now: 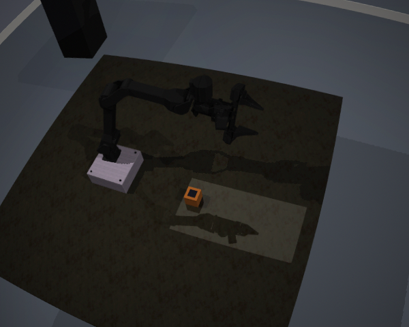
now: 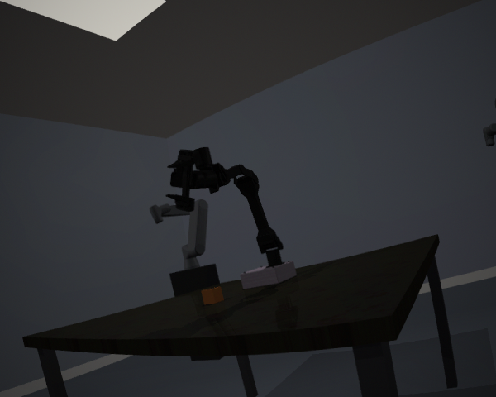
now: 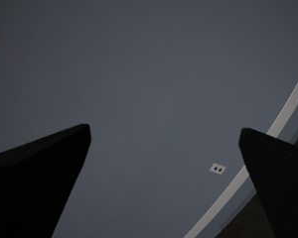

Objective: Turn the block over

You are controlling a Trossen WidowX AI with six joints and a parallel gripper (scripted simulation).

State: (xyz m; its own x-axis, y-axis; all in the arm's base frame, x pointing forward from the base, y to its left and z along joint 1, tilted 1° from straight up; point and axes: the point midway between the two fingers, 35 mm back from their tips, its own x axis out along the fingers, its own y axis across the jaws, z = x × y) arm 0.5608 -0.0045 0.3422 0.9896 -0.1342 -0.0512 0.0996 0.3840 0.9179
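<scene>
The orange block is 230 mm behind my gripper tip, 90 mm to the right of it and 360 mm below it.
</scene>
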